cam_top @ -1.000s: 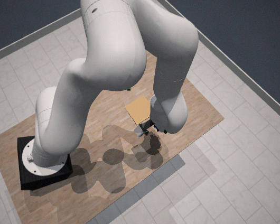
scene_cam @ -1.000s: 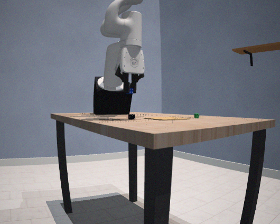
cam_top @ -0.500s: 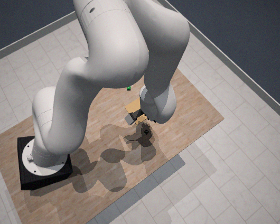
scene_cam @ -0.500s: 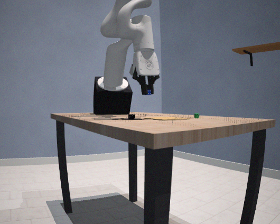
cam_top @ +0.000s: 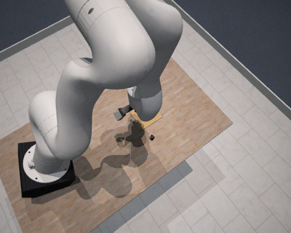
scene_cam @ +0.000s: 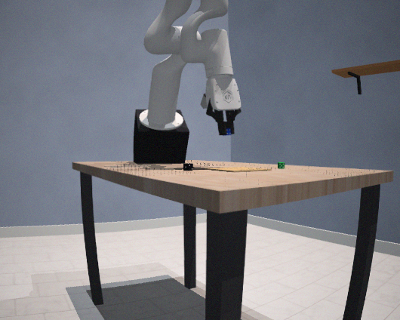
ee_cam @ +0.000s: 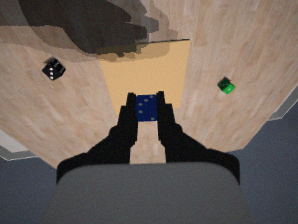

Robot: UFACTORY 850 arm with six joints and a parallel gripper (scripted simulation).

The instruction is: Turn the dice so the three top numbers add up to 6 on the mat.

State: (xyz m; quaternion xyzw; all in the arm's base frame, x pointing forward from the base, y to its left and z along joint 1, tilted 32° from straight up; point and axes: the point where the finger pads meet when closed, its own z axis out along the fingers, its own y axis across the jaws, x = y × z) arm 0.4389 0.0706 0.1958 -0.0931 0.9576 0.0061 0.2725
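My gripper is now 12 cm above the tan mat, 4 cm short of it and 2 cm to the right of it. Also, from my hand: blue die 1 cm below; black die 13 cm to the right, 11 cm below, 1 cm ahead; green die 18 cm to the left, 11 cm below, 4 cm ahead.
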